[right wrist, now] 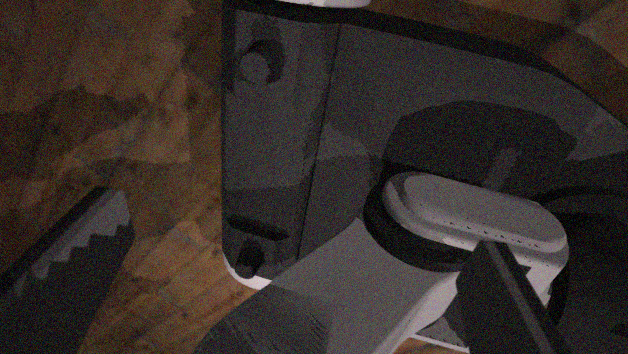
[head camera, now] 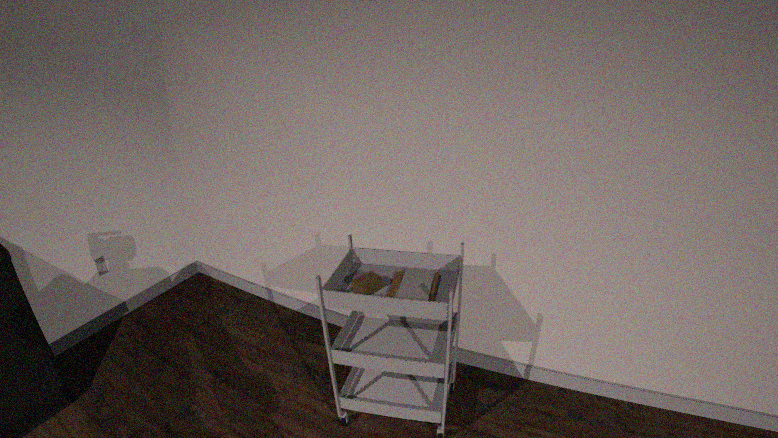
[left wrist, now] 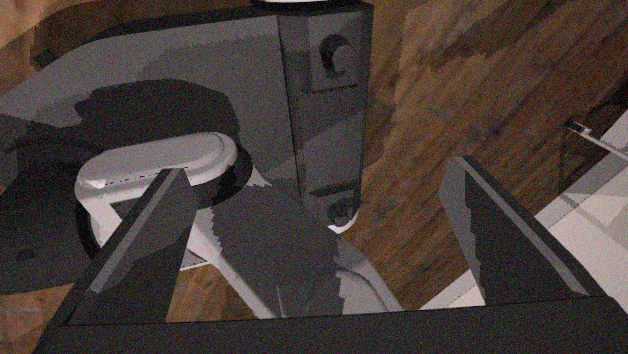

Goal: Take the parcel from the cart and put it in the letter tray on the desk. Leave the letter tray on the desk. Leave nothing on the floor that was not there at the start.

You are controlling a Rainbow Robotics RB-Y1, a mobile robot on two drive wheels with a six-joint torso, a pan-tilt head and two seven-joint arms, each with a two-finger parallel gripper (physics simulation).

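Frame: origin at the robot's base, x right, y ahead, z up, level; centimetres.
Seen in the pictures: left gripper, fingertip midpoint: (left wrist: 318,180); right gripper, fingertip midpoint: (right wrist: 299,238).
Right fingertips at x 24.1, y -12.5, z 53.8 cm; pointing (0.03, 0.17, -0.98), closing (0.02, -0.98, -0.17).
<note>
Pixels of each thing's top centre, then the offset from my right fingertips to it.
- brown-orange item, middle of its top: (head camera: 366,278) dx -24.0, dy +134.4, dz +17.5 cm
- pale item with brown sides, middle of its top: (head camera: 416,284) dx -6.8, dy +133.1, dz +14.1 cm
The white three-tier cart (head camera: 389,306) stands on the floor ahead, right of centre and low in the head view, close to the wall. In its top tray lie a brown-orange item (head camera: 367,282) at the left and a pale item with brown sides (head camera: 414,285) at the right. Which of them is the parcel I cannot tell. My left gripper (left wrist: 318,180) is open and empty beside my base. My right gripper (right wrist: 299,238) is open and empty on the other side. Neither gripper shows in the head view. The desk and letter tray do not show.
A dark cabinet (head camera: 21,337) stands at the left edge of the head view. The wall (head camera: 598,190) runs behind the cart, with a corner to the left. A thin pale rod (left wrist: 602,143) with a dark end shows at the right of the left wrist view.
</note>
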